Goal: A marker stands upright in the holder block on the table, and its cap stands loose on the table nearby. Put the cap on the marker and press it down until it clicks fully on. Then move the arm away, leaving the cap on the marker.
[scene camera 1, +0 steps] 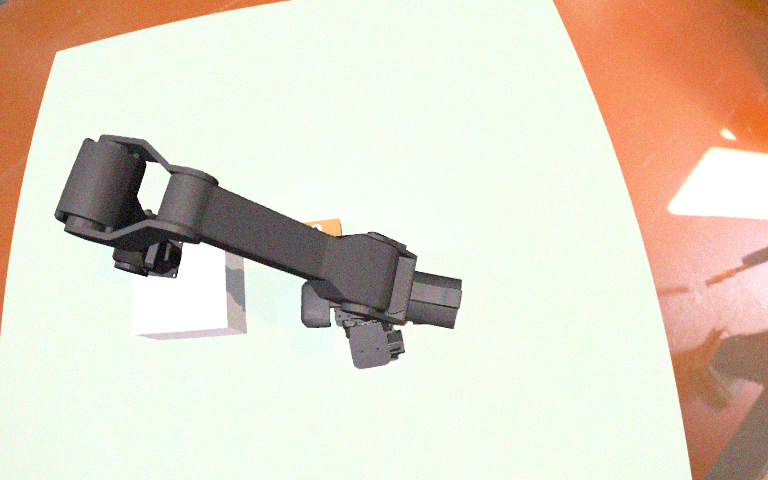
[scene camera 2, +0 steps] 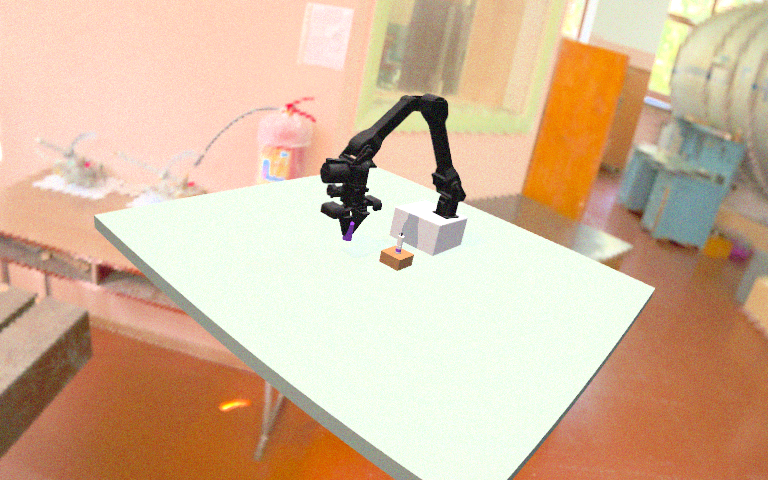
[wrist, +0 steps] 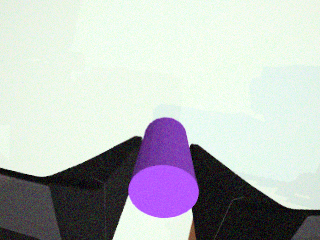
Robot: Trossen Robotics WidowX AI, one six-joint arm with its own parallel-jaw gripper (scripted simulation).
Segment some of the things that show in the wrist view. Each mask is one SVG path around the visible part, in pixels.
My gripper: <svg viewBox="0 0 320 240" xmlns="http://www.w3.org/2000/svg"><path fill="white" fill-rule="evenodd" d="M191 144L193 172L199 187L199 197L192 207L196 240L320 240L320 209L292 209L279 204L279 201L276 203L259 189L253 188L248 181L241 179L236 172L225 167L215 156L209 155L199 144ZM143 137L132 136L131 139L104 153L99 153L84 163L72 165L63 172L53 173L47 177L25 175L0 167L0 240L112 240L123 215L121 212L125 201L128 200L133 167Z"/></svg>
A purple cap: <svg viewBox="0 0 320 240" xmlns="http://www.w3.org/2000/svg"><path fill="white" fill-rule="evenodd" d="M159 117L159 119L151 121L148 127L145 128L139 155L137 155L136 164L133 167L131 184L129 184L129 199L145 215L152 217L180 216L188 212L195 205L197 197L199 197L199 187L197 187L195 172L193 172L191 148L189 148L187 131L185 131L184 125L179 120L173 119L173 117Z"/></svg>
